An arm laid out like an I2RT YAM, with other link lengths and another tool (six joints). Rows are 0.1 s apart.
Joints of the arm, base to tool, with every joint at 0 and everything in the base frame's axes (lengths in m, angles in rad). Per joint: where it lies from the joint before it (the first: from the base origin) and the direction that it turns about. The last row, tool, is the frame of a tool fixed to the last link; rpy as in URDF.
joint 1: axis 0 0 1 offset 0 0 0.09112
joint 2: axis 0 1 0 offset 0.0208 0.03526 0.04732
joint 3: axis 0 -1 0 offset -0.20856 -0.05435 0
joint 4: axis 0 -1 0 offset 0.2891 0.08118 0.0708
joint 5: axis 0 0 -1 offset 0.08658 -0.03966 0.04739
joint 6: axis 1 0 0 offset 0.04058 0 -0.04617
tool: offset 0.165 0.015 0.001 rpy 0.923 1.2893 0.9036
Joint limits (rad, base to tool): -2.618..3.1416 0..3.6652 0..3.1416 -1.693..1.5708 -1.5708..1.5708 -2.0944..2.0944
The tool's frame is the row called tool.
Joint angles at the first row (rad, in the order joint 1, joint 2, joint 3, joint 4, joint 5, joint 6):
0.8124, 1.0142, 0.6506, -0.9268, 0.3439, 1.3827
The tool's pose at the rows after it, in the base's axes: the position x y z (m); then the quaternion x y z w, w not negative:
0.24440, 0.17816, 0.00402, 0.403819, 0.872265, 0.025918, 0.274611
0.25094, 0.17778, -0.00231, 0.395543, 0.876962, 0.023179, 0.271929
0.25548, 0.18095, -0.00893, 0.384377, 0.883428, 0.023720, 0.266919
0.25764, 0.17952, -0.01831, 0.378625, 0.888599, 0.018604, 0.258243
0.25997, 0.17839, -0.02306, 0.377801, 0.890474, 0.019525, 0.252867
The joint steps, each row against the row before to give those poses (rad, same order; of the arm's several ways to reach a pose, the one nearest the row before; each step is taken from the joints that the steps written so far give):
-0.0504, 0.0186, -0.0126, 0.0244, -0.0240, -0.0458
-0.0255, 0.0363, 0.0046, 0.0332, -0.0122, -0.0427
-0.0149, 0.0393, 0.0069, 0.0343, -0.0172, -0.0386
-0.0210, 0.0366, 0.0004, 0.0245, -0.0183, -0.0301
-0.0183, 0.0137, -0.0042, 0.0186, -0.0157, -0.0191

